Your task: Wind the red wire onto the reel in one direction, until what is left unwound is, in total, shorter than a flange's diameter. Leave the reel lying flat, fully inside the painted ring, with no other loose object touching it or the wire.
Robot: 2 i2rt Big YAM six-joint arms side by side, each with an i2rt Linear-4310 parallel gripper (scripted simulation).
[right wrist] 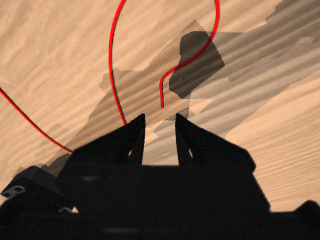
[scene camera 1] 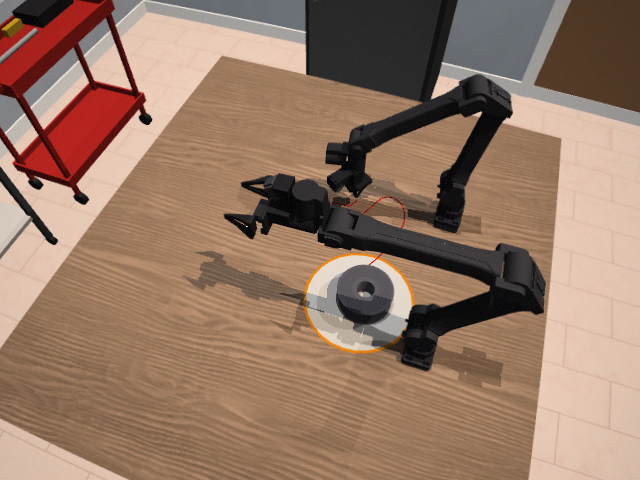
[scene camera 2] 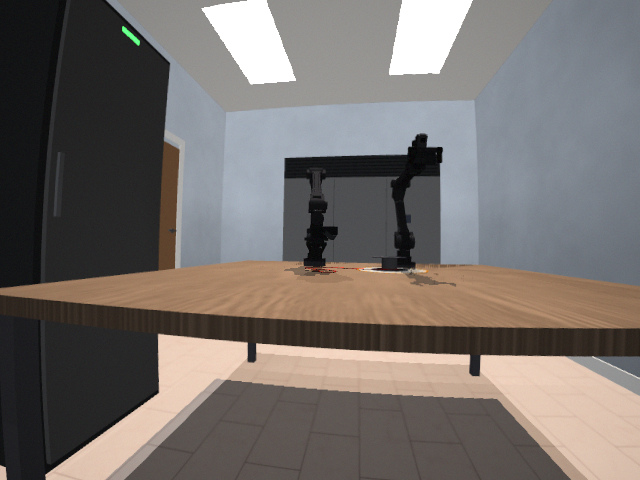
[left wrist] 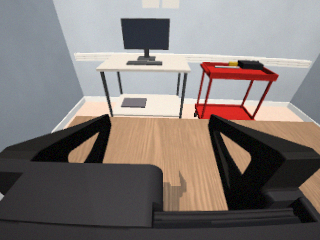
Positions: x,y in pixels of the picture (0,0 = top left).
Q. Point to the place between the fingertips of my left gripper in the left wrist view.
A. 159,119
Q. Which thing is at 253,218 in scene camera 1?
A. My left gripper.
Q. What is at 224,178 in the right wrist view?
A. My right gripper.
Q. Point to a dark grey reel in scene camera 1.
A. At 371,279
